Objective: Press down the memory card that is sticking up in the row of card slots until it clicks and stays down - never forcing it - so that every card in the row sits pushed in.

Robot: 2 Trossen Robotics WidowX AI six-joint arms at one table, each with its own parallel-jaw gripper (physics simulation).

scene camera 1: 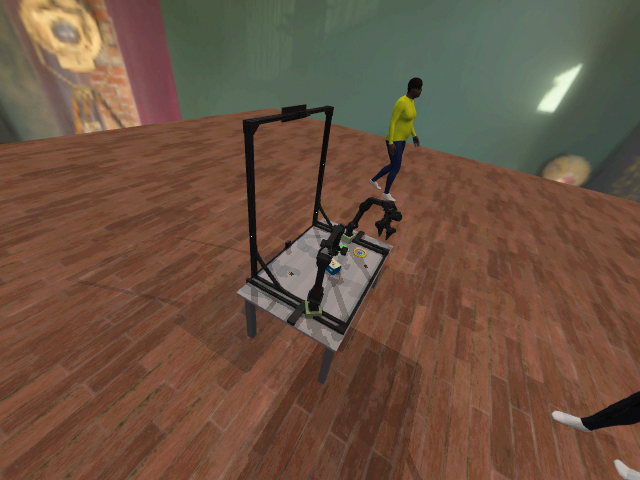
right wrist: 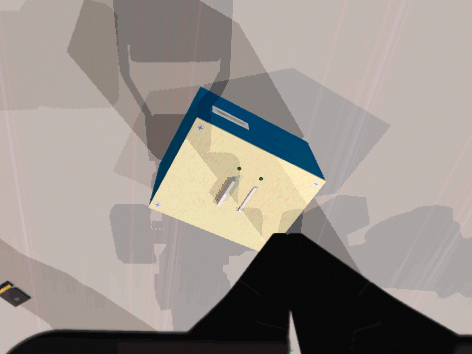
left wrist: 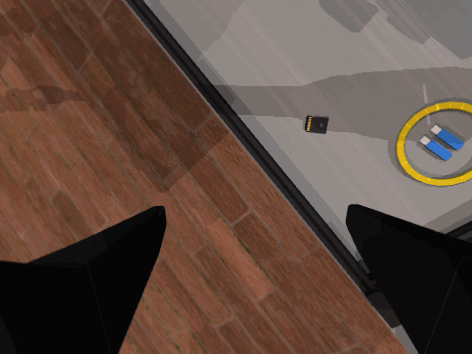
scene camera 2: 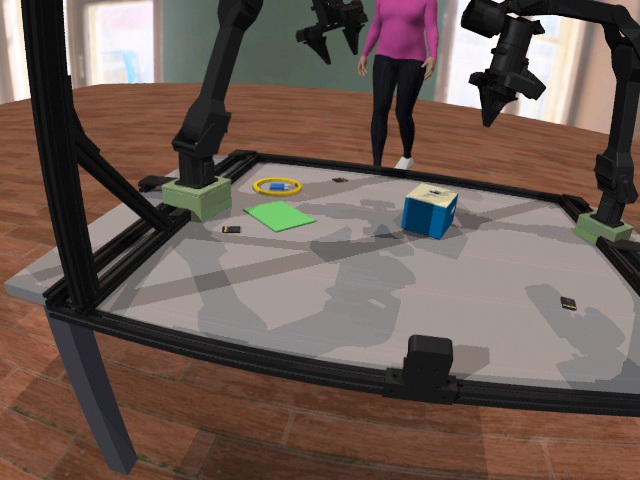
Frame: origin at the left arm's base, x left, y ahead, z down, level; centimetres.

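Seen in the pictures: left gripper, fingertip midpoint: (scene camera 1: 382,238) (left wrist: 256,214) (scene camera 2: 342,59); right gripper, fingertip midpoint: (right wrist: 286,247) (scene camera 2: 485,126); left arm's base, link origin: (scene camera 1: 348,234) (scene camera 2: 196,182); right arm's base, link origin: (scene camera 1: 313,307) (scene camera 2: 606,220).
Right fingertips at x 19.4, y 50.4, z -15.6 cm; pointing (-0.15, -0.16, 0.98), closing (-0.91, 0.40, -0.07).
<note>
Pixels of each thing's top centre, then the offset from my right fingertips to it. "*": a spot on its surface instead. Level surfaces: height alone.
- blue box, top centre: (right wrist: 236,193) (scene camera 2: 433,195) (scene camera 1: 333,263) dx -2.4, dy -7.6, dz +14.7 cm
- cream top, surface height: dz +14.6 cm
- yellow ring, surface spot: (left wrist: 401,145) * dx +4.5, dy -40.6, dz +20.7 cm
- green sheet, top centre: (scene camera 2: 278,214) dx -14.0, dy -34.7, dz +21.0 cm
A blue box (scene camera 1: 333,269) (scene camera 2: 426,215) (right wrist: 295,147) with a cream top (right wrist: 187,175) stands on the table. Two narrow card slots show side by side in the top. In the right wrist view a card (right wrist: 226,192) stands up in the left one and casts a shadow; the card (right wrist: 247,199) in the other looks nearly flush. My right gripper (scene camera 2: 486,124) (right wrist: 285,247) is shut and empty, tips down, above the table; in the right wrist view its tips overlap the box's lower corner. My left gripper (scene camera 1: 384,236) (scene camera 2: 341,58) (left wrist: 256,214) is open and empty, high beyond the table edge.
Loose memory cards (scene camera 2: 231,229) (scene camera 2: 339,179) (scene camera 2: 568,303) (left wrist: 317,124) (right wrist: 15,294) lie flat on the table. A yellow ring (scene camera 2: 255,186) (left wrist: 401,145) surrounds blue USB sticks (left wrist: 449,138). A green sheet (scene camera 2: 279,215) lies nearby. A black frame edges the table.
</note>
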